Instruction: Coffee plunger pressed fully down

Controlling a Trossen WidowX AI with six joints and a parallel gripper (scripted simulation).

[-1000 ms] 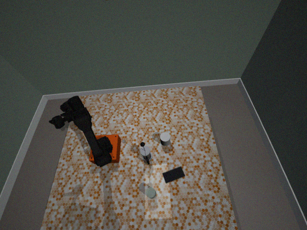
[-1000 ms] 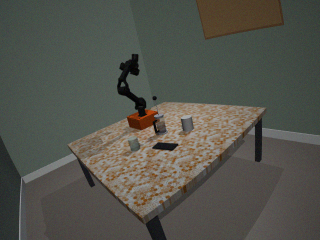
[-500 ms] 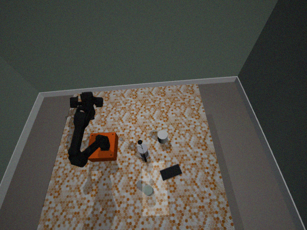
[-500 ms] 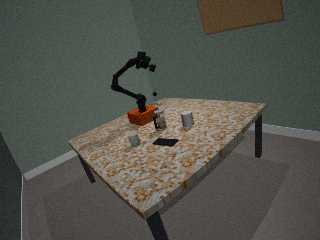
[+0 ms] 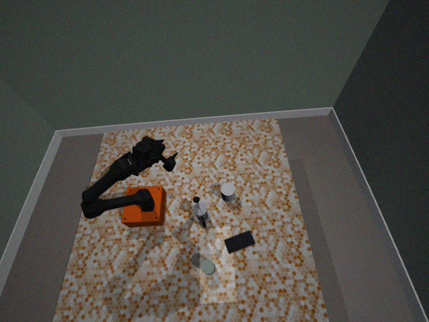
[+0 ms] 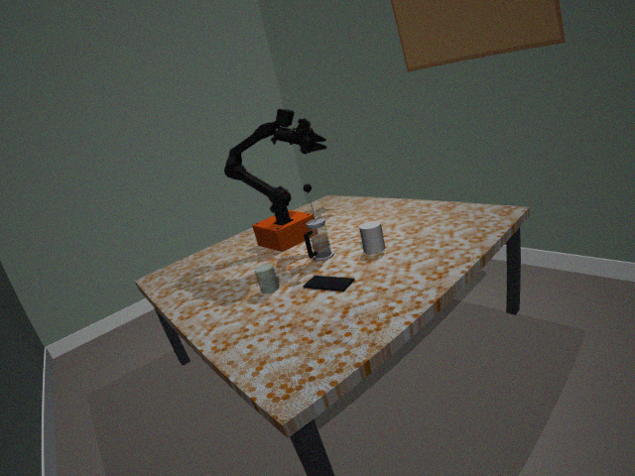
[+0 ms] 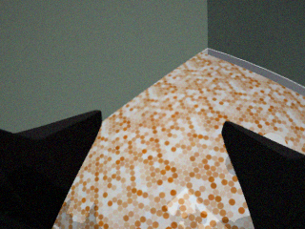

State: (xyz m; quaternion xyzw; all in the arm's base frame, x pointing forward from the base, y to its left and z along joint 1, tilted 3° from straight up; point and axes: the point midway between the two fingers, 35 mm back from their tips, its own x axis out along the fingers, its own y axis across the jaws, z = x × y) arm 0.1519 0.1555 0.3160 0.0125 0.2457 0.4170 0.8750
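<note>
Now: gripper tip 260 mm above the coffee press, 240 mm to the left of it and 110 mm short of it.
</note>
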